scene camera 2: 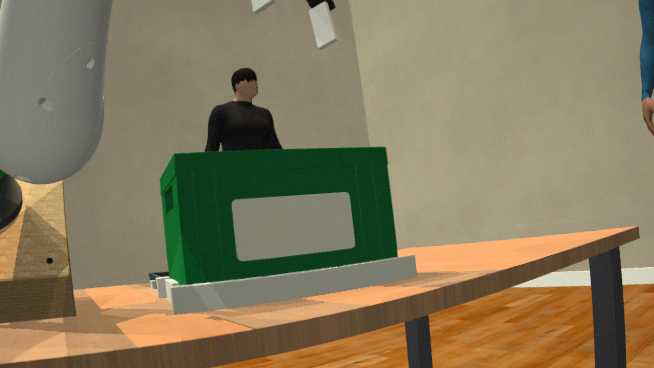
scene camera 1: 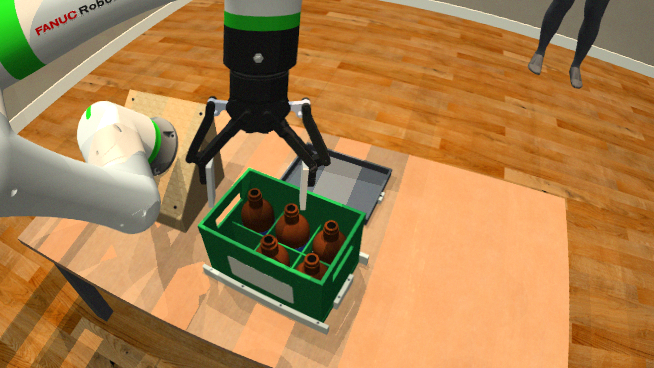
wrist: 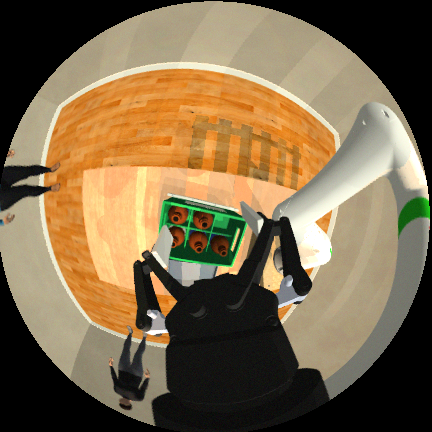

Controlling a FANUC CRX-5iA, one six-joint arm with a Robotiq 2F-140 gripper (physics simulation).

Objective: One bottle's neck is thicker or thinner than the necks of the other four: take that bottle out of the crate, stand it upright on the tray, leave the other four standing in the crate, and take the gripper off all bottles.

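Places are measured from the arm's base along level axes (x ahead, y left, z up), in millimetres.
Pixels of known places: gripper, fingertip midpoint: [scene camera 2: 298,26] [scene camera 1: 256,202] [wrist: 204,220]; arm's base at its link origin: [scene camera 1: 154,146].
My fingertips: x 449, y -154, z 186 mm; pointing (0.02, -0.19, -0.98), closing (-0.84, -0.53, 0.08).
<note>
Ahead of a thing's pixels: the offset from my fingertips to its top centre. "*": to the spot under its first point. Level surfaces: height alone.
The green crate {29 mm back, 98 mm left, 161 mm down} [scene camera 1: 216,252] [scene camera 2: 207,225] [wrist: 229,259] holds five upright brown bottles. In scene camera 1, three bottles {122 mm back, 142 mm left, 173 mm down} [scene camera 1: 257,216] {33 mm back, 143 mm left, 173 mm down} [scene camera 1: 292,231] {57 mm ahead, 143 mm left, 173 mm down} [scene camera 1: 327,245] stand in the back row and two bottles {31 mm back, 54 mm left, 173 mm down} [scene camera 1: 274,252] {62 mm ahead, 56 mm left, 173 mm down} [scene camera 1: 312,268] in the front row; the front-left compartment is empty. I cannot tell which neck differs. My gripper [scene camera 1: 257,206] [scene camera 2: 293,27] [wrist: 204,220] is wide open and empty, pointing down above the crate, apart from the bottles. The grey tray {* 54 mm back, 421 mm left, 331 mm down} [scene camera 1: 340,175] [wrist: 192,272] lies behind the crate; no bottle shows on its visible part.
Pale rails {28 mm back, 1 mm right, 306 mm down} [scene camera 1: 265,299] [scene camera 2: 295,284] run along the crate's base on the table {336 mm down} [scene camera 1: 465,250] [scene camera 2: 550,242]. The wooden base block [scene camera 1: 185,195] [scene camera 2: 37,295] with the arm's mount stands left of the crate. The crate walls and dividers rise around the bottles.
</note>
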